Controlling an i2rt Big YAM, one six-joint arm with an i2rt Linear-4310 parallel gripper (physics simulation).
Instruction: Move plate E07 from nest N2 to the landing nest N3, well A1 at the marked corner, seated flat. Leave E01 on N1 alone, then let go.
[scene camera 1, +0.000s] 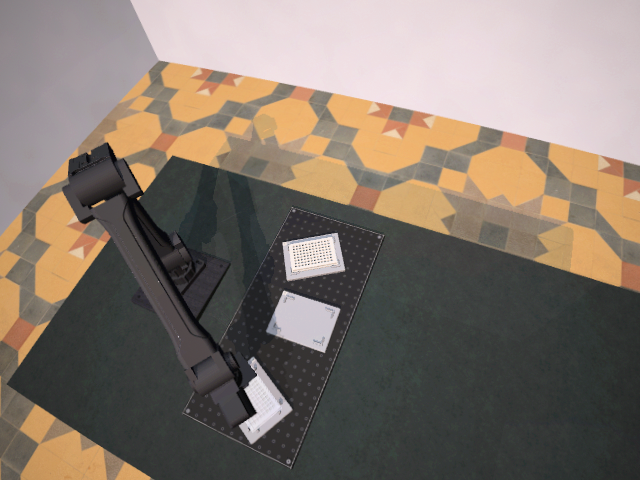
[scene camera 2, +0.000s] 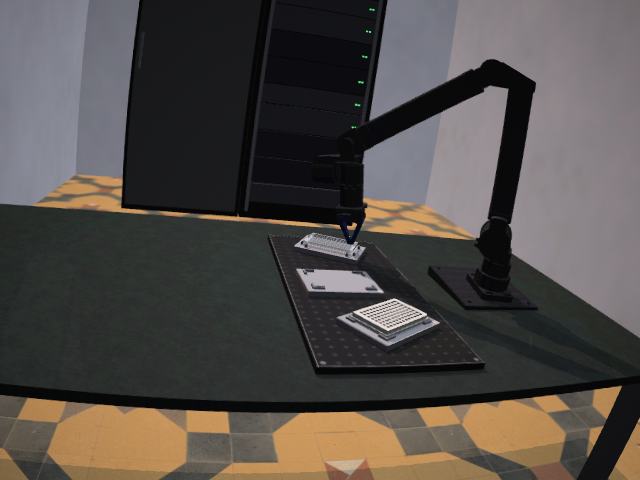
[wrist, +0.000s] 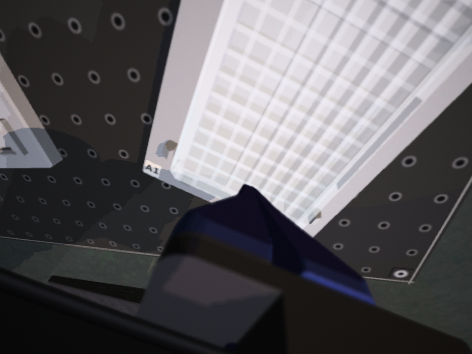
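Note:
Plate E07 (scene camera 1: 264, 402) (scene camera 2: 327, 242) (wrist: 297, 106), a white well plate, lies on nest N2 (scene camera 1: 254, 435) (wrist: 182, 76) at the end of the black breadboard (scene camera 1: 310, 382) (scene camera 2: 330, 341) (wrist: 95, 95). The nest's A1 label (wrist: 151, 168) shows at one corner. My gripper (scene camera 2: 350, 238) (wrist: 244, 195) is shut, its blue fingertips closed to a point at the plate's short edge, with nothing between them. The landing nest N3 (scene camera 1: 304, 320) (scene camera 2: 338, 281) (wrist: 22, 152) is bare in the middle of the board. Plate E01 (scene camera 1: 312, 252) (scene camera 2: 390, 313) sits on nest N1 (scene camera 1: 316, 272) (scene camera 2: 361, 326).
The arm's base (scene camera 1: 201, 278) (scene camera 2: 480, 294) stands on the dark table beside the board. A tall black server rack (scene camera 2: 248, 103) stands behind the table.

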